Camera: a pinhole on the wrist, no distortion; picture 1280 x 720 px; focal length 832.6 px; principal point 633.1 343.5 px. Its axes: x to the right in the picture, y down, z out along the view. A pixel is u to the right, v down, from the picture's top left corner.
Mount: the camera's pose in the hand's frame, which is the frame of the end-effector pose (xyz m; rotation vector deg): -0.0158 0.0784 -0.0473 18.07 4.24 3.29
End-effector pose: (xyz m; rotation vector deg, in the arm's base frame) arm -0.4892 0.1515 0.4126 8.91 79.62 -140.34
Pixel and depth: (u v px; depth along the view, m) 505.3 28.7 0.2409
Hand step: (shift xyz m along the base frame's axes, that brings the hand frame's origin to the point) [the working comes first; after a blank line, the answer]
In the camera's frame: -0.0370 -0.0911 0.2409

0.0092 -0.0853 0.1571
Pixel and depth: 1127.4 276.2 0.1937
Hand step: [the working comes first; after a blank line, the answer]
In the camera's frame: 0.1150 -0.0157 0.1937

-0.0971 -0.1367 0.0264
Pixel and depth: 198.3 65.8 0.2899
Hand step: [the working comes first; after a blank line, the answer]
In the camera's frame: -0.1514 -0.0967 0.2899

0.1066 -0.0919 0.2345
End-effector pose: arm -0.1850 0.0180 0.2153 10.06 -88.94 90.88
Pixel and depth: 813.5 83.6 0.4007
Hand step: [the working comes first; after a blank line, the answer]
In the camera's frame: 0.0868 -0.1251 0.4007

-0.0955 -0.2237 0.2461
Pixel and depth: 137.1 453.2 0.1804
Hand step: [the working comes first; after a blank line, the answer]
In the camera's frame: -0.1075 0.0238 0.1804

-0.0233 -0.1643 -0.0697
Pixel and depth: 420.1 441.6 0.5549
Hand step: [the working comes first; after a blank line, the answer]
In the camera's frame: -0.1420 0.0654 0.5549

-0.1401 -0.4997 0.0610
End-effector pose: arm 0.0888 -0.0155 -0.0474 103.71 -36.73 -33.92
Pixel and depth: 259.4 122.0 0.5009
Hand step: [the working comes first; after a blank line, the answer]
In the camera's frame: -0.2248 -0.1333 0.5009

-0.3769 -0.0817 -0.3097
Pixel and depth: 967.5 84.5 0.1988
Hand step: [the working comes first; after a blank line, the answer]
In the camera's frame: 0.0798 -0.0618 0.1988

-0.0123 -0.1254 -0.0767
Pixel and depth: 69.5 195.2 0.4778
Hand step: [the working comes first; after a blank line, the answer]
In the camera's frame: -0.3234 -0.0851 0.4778

-0.4579 -0.0251 -0.2567
